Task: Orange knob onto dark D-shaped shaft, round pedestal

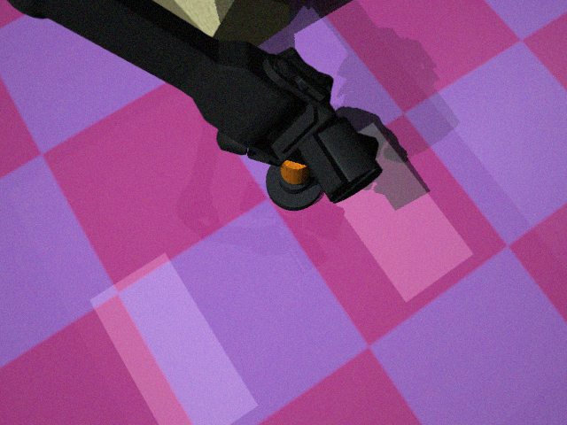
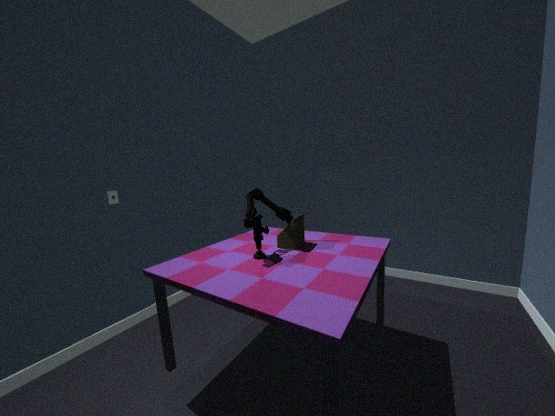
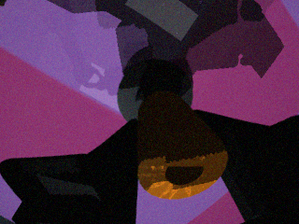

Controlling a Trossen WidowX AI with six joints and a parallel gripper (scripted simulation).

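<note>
Now: the orange knob 2 cm above my gripper tip. The rest, counted from my gripper tip: dark round pedestal: 4 cm below.
</note>
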